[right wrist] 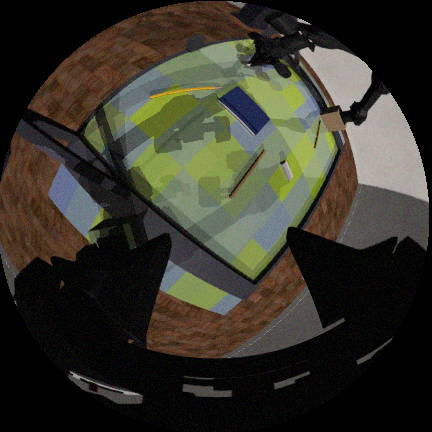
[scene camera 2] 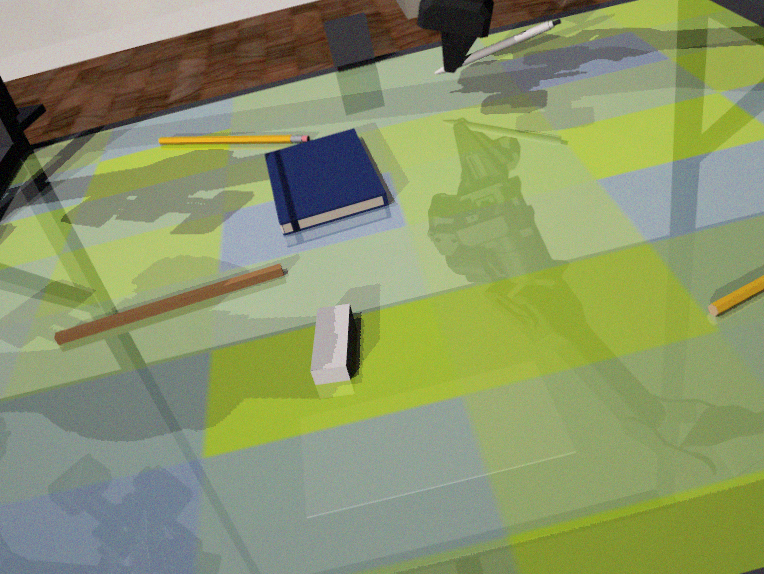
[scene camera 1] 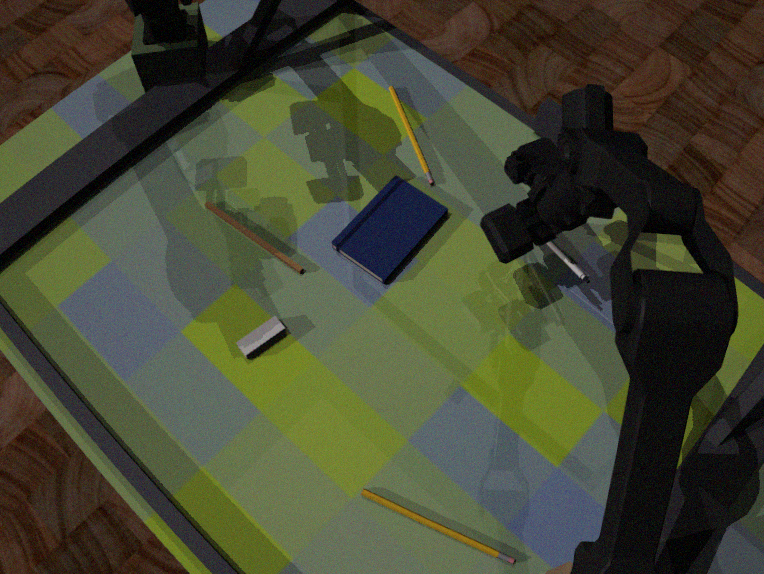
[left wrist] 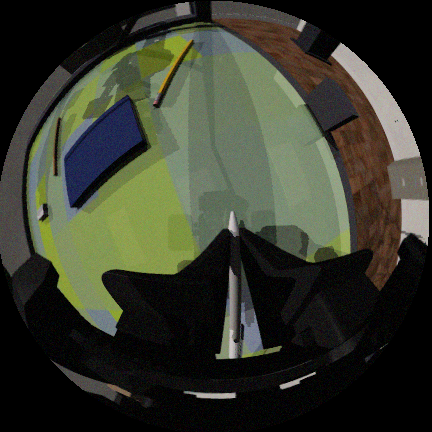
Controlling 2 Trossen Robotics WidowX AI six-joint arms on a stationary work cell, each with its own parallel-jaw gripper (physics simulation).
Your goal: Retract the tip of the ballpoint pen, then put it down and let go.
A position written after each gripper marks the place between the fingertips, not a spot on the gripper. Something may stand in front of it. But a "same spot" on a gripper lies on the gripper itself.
The left gripper shows in the right wrist view, in scene camera 2, in scene camera 1 (534, 228) and in the left wrist view (233, 233). One and the same spot on the left gripper: (scene camera 2: 455, 47) is (right wrist: 259, 63).
